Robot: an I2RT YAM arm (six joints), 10 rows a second.
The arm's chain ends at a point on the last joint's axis. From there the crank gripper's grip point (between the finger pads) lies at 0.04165 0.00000 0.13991 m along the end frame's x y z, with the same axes.
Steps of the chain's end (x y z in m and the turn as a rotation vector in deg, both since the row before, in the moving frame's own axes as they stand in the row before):
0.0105, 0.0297, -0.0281, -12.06, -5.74, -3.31
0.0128, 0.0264, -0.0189, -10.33, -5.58, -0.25
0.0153, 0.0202, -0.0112, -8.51, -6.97, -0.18
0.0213, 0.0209, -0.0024, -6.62, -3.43, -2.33
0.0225, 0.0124, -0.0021, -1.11, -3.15, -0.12
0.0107, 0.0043, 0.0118, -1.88, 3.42, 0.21
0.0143, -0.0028, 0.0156, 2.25, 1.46, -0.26
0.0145, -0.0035, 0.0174, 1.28, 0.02, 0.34
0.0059, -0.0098, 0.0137, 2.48, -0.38, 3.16
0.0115, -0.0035, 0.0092, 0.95, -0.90, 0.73
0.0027, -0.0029, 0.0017, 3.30, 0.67, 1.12
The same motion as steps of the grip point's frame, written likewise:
-0.0028, 0.0573, -0.0275, -12.06, -5.74, -3.31
-0.0009, 0.0517, -0.0178, -10.33, -5.58, -0.25
-0.0019, 0.0411, -0.0087, -8.51, -6.97, -0.18
0.0132, 0.0356, -0.0010, -6.62, -3.43, -2.33
0.0148, 0.0151, 0.0000, -1.11, -3.15, -0.12
0.0190, 0.0090, 0.0090, -1.88, 3.42, 0.21
0.0178, -0.0085, 0.0144, 2.25, 1.46, -0.26
0.0146, -0.0064, 0.0174, 1.28, 0.02, 0.34
0.0051, -0.0136, 0.0139, 2.48, -0.38, 3.16
0.0093, -0.0053, 0.0098, 0.95, -0.90, 0.73
0.0044, -0.0101, 0.0010, 3.30, 0.67, 1.12

